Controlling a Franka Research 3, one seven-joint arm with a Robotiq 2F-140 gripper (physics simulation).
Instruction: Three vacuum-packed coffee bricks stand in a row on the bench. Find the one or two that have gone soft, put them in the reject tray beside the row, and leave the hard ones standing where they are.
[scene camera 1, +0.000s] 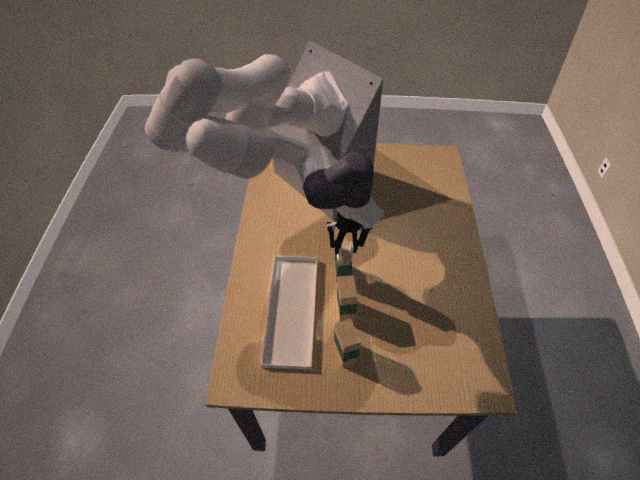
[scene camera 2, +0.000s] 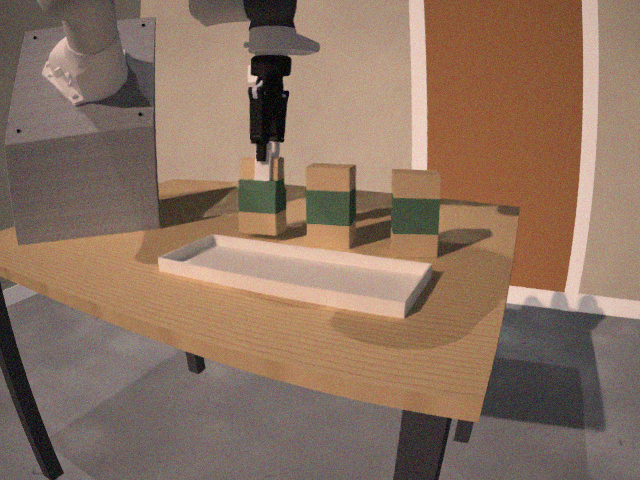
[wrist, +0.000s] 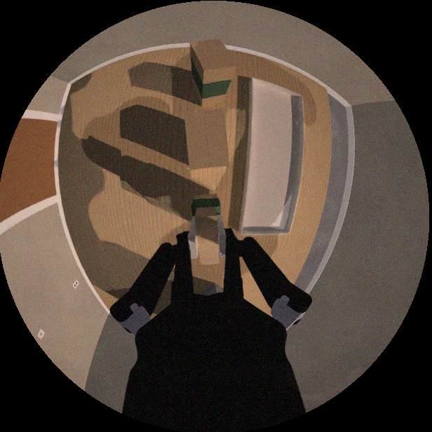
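My gripper (scene camera 1: 345, 252) (scene camera 2: 267, 167) (wrist: 207, 223) points down and is shut on the upper part of the coffee brick nearest the robot base (scene camera 1: 343, 268) (scene camera 2: 261, 196) (wrist: 205, 204). That brick is tan with a green band and upright; its base seems slightly off the bench. Between the pads, its top looks narrower in the wrist view than the middle brick's top. The middle brick (scene camera 1: 346, 287) (scene camera 2: 330, 206) (wrist: 207, 139) and the far brick (scene camera 1: 347, 333) (scene camera 2: 415, 215) (wrist: 212, 55) stand upright, apart from the gripper. The white reject tray (scene camera 1: 294, 315) (scene camera 2: 299, 273) (wrist: 270, 160) lies beside the row and holds no brick.
The wooden bench (scene camera 1: 413, 372) (scene camera 2: 258, 330) carries the row and tray. The robot's grey pedestal (scene camera 1: 336, 62) (scene camera 2: 87, 186) stands at the bench end near the held brick. The middle brick is close to the held one. The tray has low walls.
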